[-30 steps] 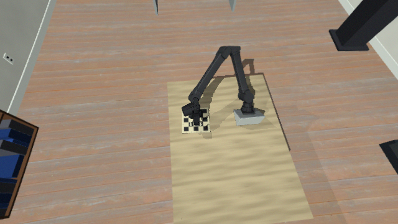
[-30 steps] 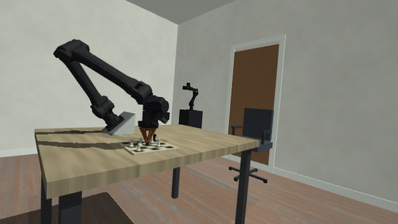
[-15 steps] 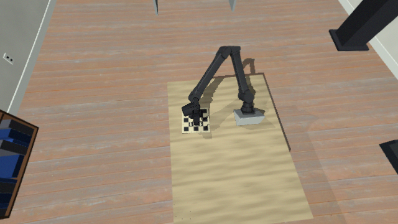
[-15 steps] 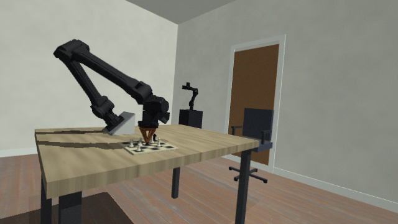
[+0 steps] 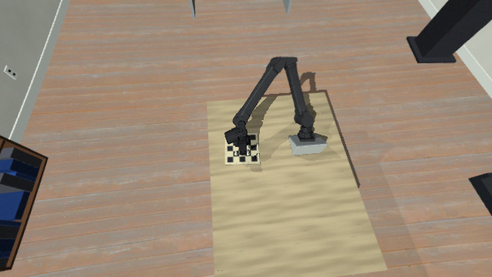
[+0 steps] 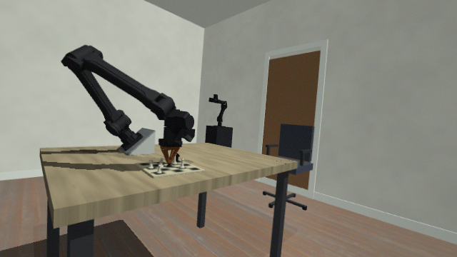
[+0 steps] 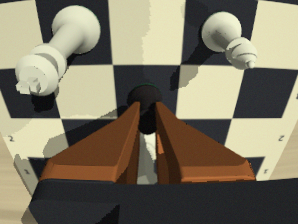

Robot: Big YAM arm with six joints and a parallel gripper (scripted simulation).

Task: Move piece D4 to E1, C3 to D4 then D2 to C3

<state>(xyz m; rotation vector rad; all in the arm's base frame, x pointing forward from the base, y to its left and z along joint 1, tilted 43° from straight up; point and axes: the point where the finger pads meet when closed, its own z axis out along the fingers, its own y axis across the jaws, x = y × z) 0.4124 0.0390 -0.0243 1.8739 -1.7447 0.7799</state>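
My gripper is now 10 mm above the black pawn. Round my hand: small chessboard: 30 mm below.
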